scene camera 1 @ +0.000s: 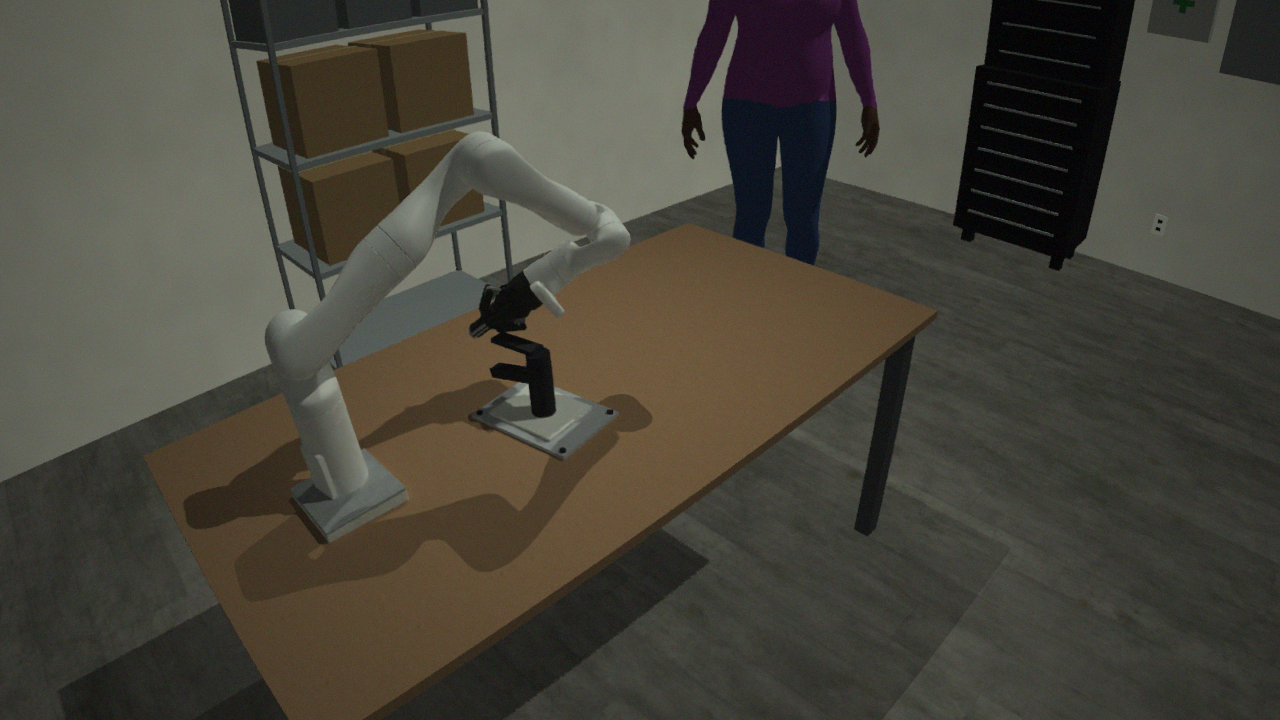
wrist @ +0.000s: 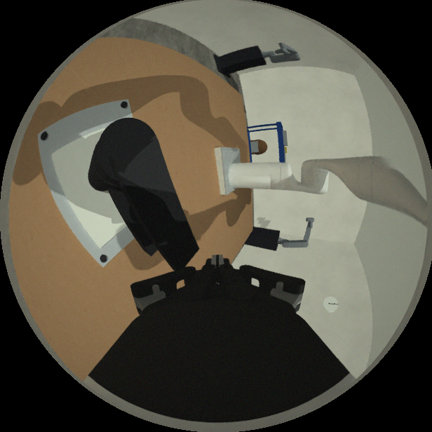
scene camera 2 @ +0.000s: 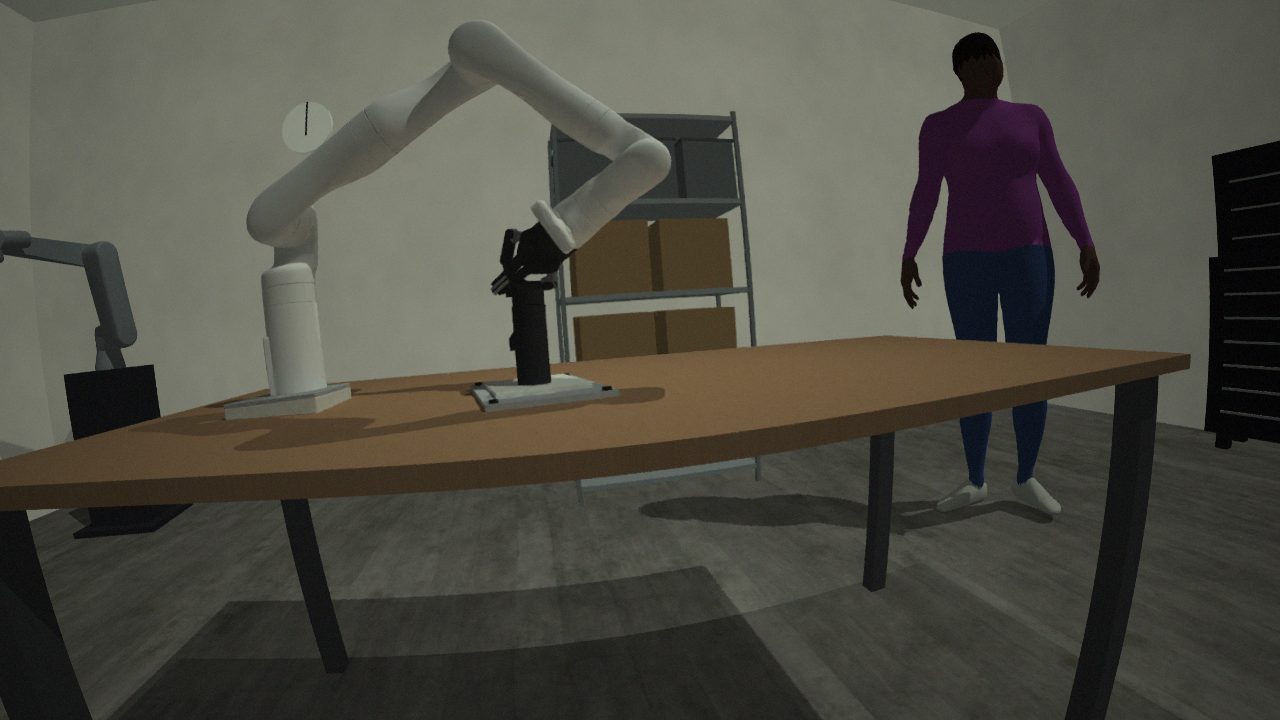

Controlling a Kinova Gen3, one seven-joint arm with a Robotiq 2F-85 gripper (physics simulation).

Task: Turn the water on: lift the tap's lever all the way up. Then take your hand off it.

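Where they show: gripper, fingertip midpoint: (scene camera 1: pixel 470 334) (scene camera 2: pixel 494 291); arm's base, origin of the base link: (scene camera 1: pixel 344 479) (scene camera 2: pixel 301 390).
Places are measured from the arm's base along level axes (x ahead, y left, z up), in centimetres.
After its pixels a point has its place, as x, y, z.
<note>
The black tap (scene camera 1: pixel 541 389) {36.7, -15.6, 5.5} (scene camera 2: pixel 532 340) {38.2, -16.4, 5.1} (wrist: pixel 100 172) stands upright on a pale plate with a grey rim (scene camera 1: pixel 586 437) {37.2, -25.8, -1.7} (wrist: pixel 45 154). Its flat lever (scene camera 1: pixel 517 343) {37.8, -9.2, 13.0} (wrist: pixel 170 225) points toward the robot's base, its free end slightly raised, above the spout (scene camera 1: pixel 511 372) {36.8, -7.6, 6.3}. My gripper (scene camera 1: pixel 477 329) {34.8, 0.8, 13.2} (scene camera 2: pixel 499 284) {34.8, 0.8, 13.2} (wrist: pixel 217 261) is shut and empty. Its fingertips are at about the lever's height or slightly above, just past its free end on the base side. In the wrist view the lever's end lies left of the fingertips. Whether they touch cannot be told.
The robot's base (scene camera 1: pixel 349 497) {-2.4, -5.0, 0.0} (scene camera 2: pixel 290 402) {1.3, -10.8, -0.6} stands on the wooden table (scene camera 1: pixel 716 358) {76.4, -30.0, -2.5}. Behind the table is a shelf unit with brown boxes (scene camera 1: pixel 326 98). A person (scene camera 1: pixel 778 89) (scene camera 2: pixel 993 179) in purple stands beyond the table's far end, near a black drawer cabinet (scene camera 1: pixel 1038 152).
</note>
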